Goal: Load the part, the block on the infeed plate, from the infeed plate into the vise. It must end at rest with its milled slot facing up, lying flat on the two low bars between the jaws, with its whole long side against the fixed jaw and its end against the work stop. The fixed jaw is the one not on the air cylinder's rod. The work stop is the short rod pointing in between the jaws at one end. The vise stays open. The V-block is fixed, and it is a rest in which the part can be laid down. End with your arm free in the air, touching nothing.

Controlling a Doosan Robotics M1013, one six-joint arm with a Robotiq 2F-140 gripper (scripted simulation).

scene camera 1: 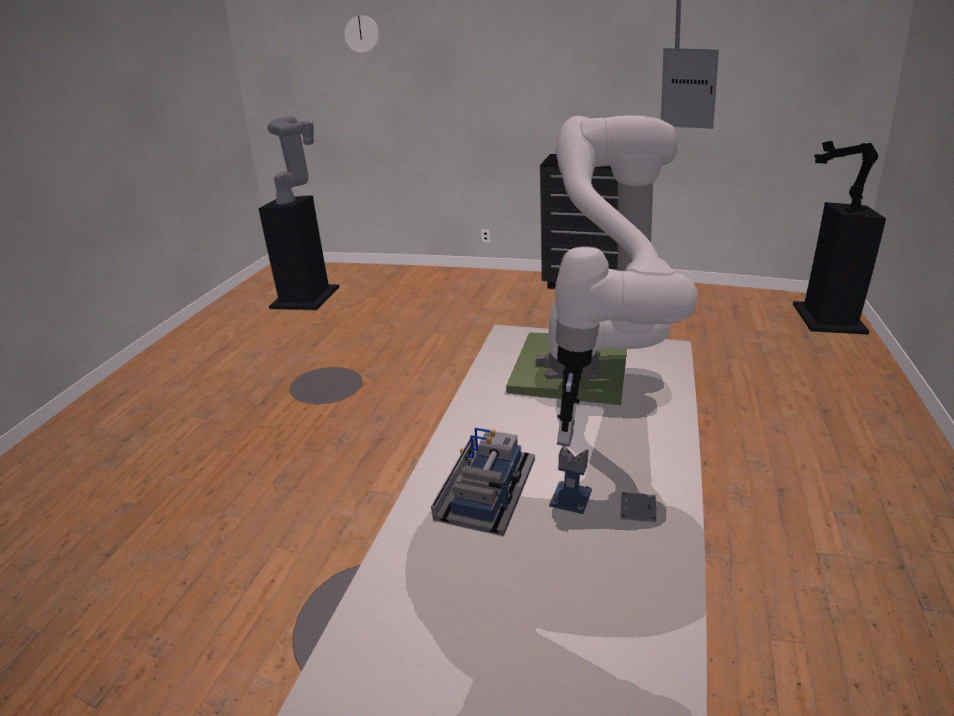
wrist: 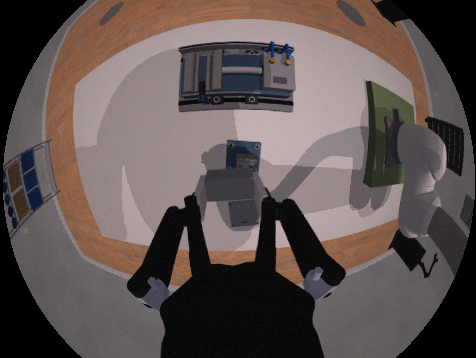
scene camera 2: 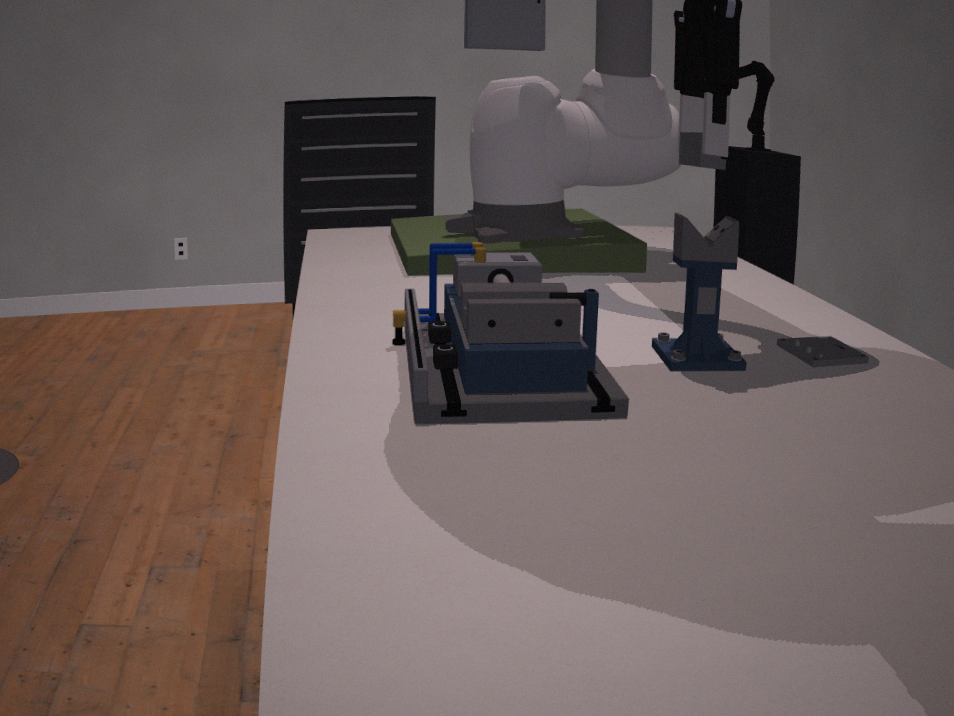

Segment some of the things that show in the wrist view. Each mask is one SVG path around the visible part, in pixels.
My gripper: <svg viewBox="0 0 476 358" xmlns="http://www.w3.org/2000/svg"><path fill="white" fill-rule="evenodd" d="M258 172L252 172L254 176L254 200L259 218L261 218L255 261L234 266L211 264L201 222L204 222L207 205L204 182L206 175L201 175L195 192L184 198L185 208L179 209L177 206L171 206L166 210L142 265L128 281L127 289L148 308L154 308L160 312L165 327L160 358L324 358L318 334L313 326L315 303L331 295L346 276L345 269L326 253L295 201L284 199L283 202L276 202L271 197L268 189L264 187ZM187 226L192 277L169 296L168 286L184 227ZM276 221L280 221L304 278L303 286L305 290L276 272Z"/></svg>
A grey part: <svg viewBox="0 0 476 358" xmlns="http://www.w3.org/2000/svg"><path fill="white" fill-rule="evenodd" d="M251 168L207 170L204 180L207 202L254 199L254 176Z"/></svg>
